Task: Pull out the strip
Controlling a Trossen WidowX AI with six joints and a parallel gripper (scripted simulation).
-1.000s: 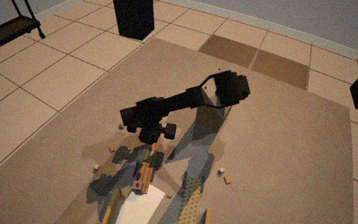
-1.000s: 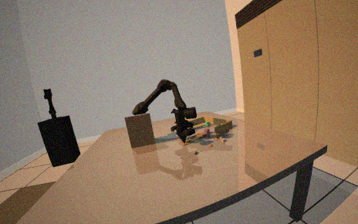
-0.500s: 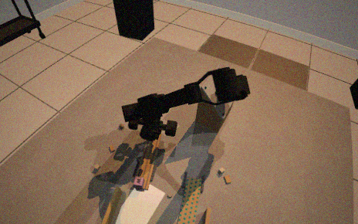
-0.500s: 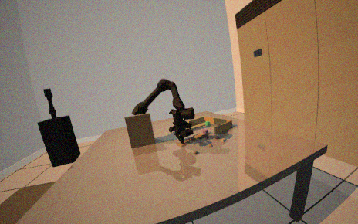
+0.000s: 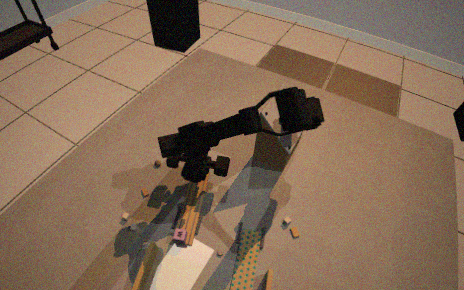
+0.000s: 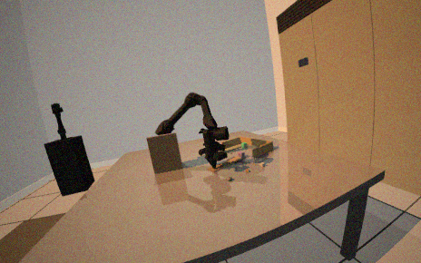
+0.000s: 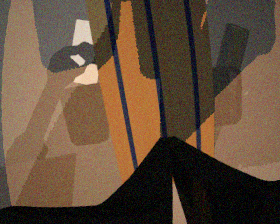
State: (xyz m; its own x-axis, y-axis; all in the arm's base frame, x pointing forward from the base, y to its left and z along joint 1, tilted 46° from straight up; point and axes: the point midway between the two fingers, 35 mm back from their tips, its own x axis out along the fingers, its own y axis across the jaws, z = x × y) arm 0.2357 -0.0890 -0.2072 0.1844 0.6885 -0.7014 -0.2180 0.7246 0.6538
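My gripper tip is now 20 cm short of the labelled cube, 4 cm to the right of it and 2 cm below it.
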